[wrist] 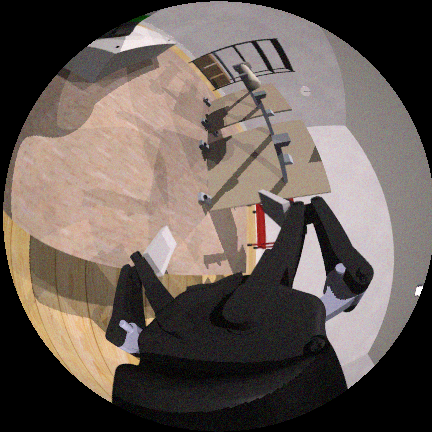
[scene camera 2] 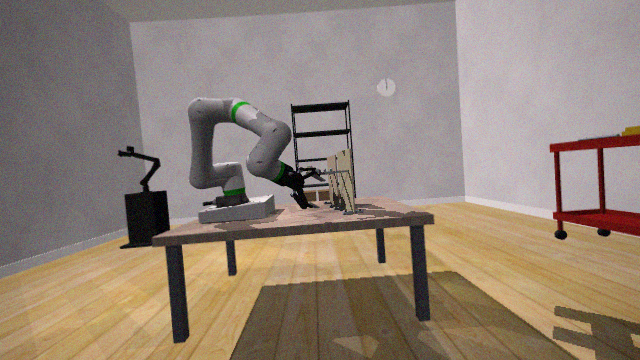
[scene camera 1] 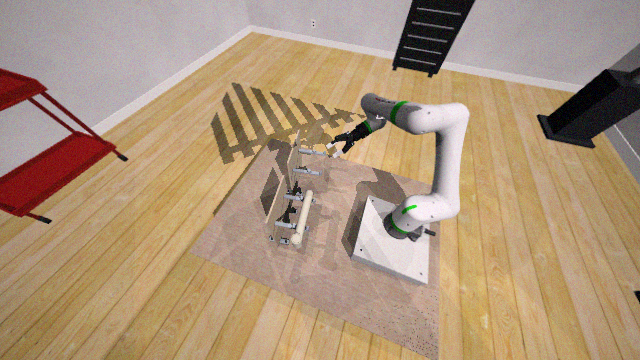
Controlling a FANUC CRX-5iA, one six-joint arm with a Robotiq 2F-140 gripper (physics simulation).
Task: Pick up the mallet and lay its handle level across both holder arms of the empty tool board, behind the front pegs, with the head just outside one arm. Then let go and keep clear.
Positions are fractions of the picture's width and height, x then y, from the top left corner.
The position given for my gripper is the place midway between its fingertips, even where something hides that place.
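Through the wrist camera I see my gripper (wrist: 0.50,0.51), open and holding nothing, and with it a tool board (wrist: 0.56,0.24). Scene camera 2 gives me a tool board (scene camera 2: 0.54,0.48).
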